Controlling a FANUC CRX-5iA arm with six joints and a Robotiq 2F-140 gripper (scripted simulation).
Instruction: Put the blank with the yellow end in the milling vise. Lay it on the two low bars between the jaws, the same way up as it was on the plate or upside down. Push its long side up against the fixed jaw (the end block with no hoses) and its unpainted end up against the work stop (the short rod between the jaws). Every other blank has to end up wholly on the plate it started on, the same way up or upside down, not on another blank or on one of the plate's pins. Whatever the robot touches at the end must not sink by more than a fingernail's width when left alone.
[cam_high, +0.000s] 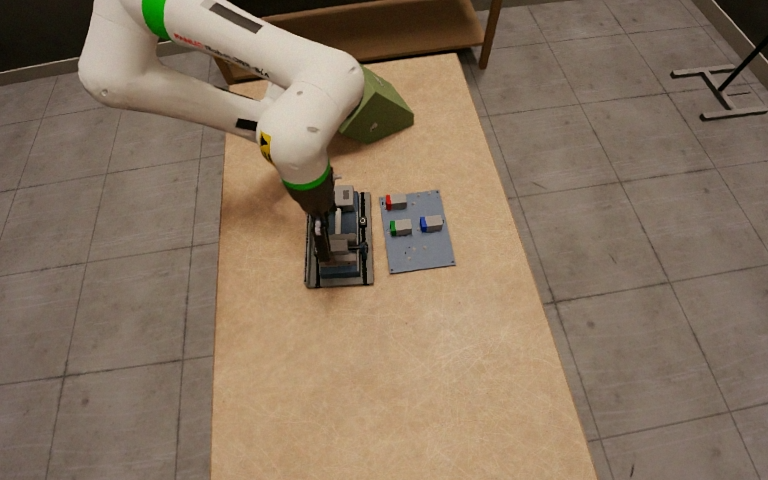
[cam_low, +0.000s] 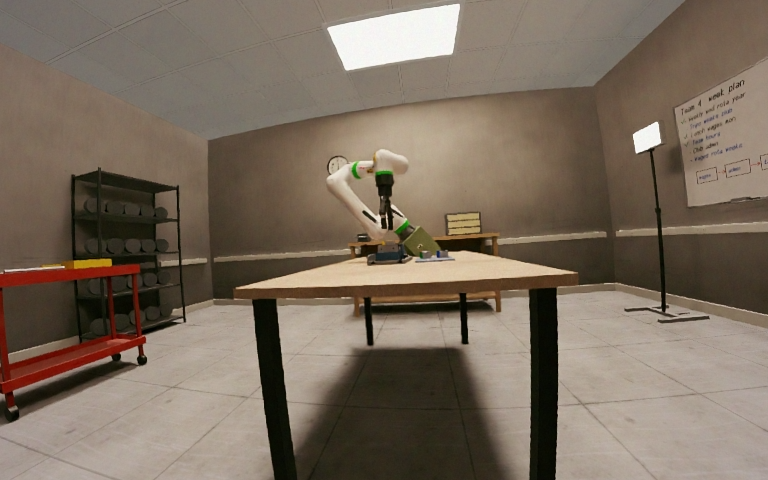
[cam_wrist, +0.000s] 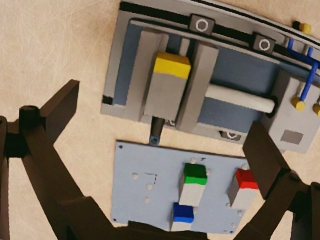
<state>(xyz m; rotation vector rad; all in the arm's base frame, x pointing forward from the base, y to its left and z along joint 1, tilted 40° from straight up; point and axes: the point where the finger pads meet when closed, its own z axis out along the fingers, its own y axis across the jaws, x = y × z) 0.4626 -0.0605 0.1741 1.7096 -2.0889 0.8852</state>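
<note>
The work stop is 9 cm below my hand, 5 cm to the left of it and 1 cm ahead of it. Round my hand: green-ended blank: 19 cm to the left, 16 cm below, 4 cm behind; then fixed jaw: 11 cm below, 3 cm ahead, 1 cm to the right; then hose end block: 16 cm behind, 11 cm below, 4 cm to the left.
</note>
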